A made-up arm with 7 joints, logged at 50 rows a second.
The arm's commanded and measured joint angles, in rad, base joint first. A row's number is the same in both.
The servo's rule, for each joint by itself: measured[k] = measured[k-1] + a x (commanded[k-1-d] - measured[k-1]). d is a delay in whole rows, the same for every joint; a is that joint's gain. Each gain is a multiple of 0.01, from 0.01 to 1. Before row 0 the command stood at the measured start. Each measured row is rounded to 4 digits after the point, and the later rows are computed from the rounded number. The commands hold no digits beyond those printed.
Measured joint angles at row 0:
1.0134, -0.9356, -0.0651, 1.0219, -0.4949, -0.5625, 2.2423
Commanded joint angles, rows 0 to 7:
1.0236, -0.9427, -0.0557, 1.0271, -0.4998, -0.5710, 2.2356
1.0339, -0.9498, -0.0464, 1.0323, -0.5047, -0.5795, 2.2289
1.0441, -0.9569, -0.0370, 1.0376, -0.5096, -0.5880, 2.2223
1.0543, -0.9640, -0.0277, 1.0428, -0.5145, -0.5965, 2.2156
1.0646, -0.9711, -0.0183, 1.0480, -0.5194, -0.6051, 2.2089
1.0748, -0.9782, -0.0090, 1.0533, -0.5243, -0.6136, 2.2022
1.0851, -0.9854, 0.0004, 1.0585, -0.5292, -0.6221, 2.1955
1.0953, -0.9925, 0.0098, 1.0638, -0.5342, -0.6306, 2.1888
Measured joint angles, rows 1 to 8:
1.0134, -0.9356, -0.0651, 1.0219, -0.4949, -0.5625, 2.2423
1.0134, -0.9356, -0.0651, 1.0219, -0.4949, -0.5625, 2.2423
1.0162, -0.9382, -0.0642, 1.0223, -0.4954, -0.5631, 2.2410
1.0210, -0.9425, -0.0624, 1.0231, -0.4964, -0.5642, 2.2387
1.0272, -0.9478, -0.0599, 1.0243, -0.4979, -0.5659, 2.2356
1.0345, -0.9538, -0.0567, 1.0258, -0.4997, -0.5680, 2.2318
1.0426, -0.9602, -0.0529, 1.0276, -0.5019, -0.5706, 2.2274
1.0513, -0.9669, -0.0485, 1.0297, -0.5044, -0.5736, 2.2226
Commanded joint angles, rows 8 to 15:
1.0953, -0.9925, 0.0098, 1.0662, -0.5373, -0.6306, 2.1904
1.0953, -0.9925, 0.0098, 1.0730, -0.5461, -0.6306, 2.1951
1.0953, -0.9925, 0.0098, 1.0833, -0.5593, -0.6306, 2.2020
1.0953, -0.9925, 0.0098, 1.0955, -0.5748, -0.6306, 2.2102
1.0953, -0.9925, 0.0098, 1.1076, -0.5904, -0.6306, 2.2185
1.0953, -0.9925, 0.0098, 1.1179, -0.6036, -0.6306, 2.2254
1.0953, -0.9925, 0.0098, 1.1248, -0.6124, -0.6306, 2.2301
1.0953, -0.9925, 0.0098, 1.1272, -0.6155, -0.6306, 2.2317
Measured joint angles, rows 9 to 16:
1.0604, -0.9737, -0.0436, 1.0320, -0.5071, -0.5770, 2.2175
1.0698, -0.9807, -0.0383, 1.0345, -0.5101, -0.5808, 2.2120
1.0767, -0.9851, -0.0335, 1.0370, -0.5131, -0.5843, 2.2079
1.0817, -0.9878, -0.0292, 1.0399, -0.5167, -0.5875, 2.2055
1.0854, -0.9895, -0.0253, 1.0434, -0.5214, -0.5905, 2.2048
1.0881, -0.9906, -0.0218, 1.0476, -0.5273, -0.5933, 2.2058
1.0900, -0.9913, -0.0186, 1.0524, -0.5342, -0.5959, 2.2082
1.0914, -0.9917, -0.0158, 1.0576, -0.5418, -0.5983, 2.2115

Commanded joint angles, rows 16 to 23:
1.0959, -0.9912, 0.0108, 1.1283, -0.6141, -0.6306, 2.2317
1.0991, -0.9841, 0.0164, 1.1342, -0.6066, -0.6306, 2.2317
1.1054, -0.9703, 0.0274, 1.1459, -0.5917, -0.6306, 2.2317
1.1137, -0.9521, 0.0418, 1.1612, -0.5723, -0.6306, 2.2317
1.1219, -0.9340, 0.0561, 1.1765, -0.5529, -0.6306, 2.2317
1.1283, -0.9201, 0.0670, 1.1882, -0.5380, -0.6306, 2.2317
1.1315, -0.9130, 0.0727, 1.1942, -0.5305, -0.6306, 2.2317
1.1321, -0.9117, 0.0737, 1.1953, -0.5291, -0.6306, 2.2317
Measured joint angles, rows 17 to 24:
1.0925, -0.9920, -0.0132, 1.0630, -0.5496, -0.6006, 2.2150
1.0933, -0.9922, -0.0109, 1.0681, -0.5568, -0.6027, 2.2182
1.0940, -0.9918, -0.0087, 1.0729, -0.5631, -0.6047, 2.2208
1.0954, -0.9890, -0.0062, 1.0778, -0.5679, -0.6065, 2.2229
1.0981, -0.9821, -0.0028, 1.0832, -0.5705, -0.6082, 2.2246
1.1023, -0.9710, 0.0017, 1.0894, -0.5707, -0.6098, 2.2259
1.1076, -0.9573, 0.0071, 1.0964, -0.5687, -0.6113, 2.2270
1.1132, -0.9435, 0.0131, 1.1037, -0.5653, -0.6127, 2.2279

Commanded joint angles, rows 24 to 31:
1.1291, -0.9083, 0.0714, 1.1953, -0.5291, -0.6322, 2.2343
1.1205, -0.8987, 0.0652, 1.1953, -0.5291, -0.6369, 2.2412
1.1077, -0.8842, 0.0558, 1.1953, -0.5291, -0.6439, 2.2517
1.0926, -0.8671, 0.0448, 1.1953, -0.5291, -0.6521, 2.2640
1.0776, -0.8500, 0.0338, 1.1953, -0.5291, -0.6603, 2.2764
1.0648, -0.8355, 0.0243, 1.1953, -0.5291, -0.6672, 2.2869
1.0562, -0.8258, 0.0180, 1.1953, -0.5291, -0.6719, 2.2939
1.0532, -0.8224, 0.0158, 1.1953, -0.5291, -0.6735, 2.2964
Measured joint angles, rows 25 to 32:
1.1181, -0.9322, 0.0191, 1.1109, -0.5615, -0.6140, 2.2286
1.1219, -0.9246, 0.0246, 1.1177, -0.5579, -0.6152, 2.2292
1.1238, -0.9186, 0.0293, 1.1239, -0.5547, -0.6164, 2.2302
1.1229, -0.9112, 0.0329, 1.1296, -0.5519, -0.6178, 2.2323
1.1188, -0.9012, 0.0352, 1.1349, -0.5494, -0.6196, 2.2360
1.1117, -0.8886, 0.0362, 1.1397, -0.5472, -0.6219, 2.2413
1.1025, -0.8743, 0.0360, 1.1441, -0.5452, -0.6246, 2.2480
1.0923, -0.8599, 0.0348, 1.1482, -0.5434, -0.6276, 2.2554

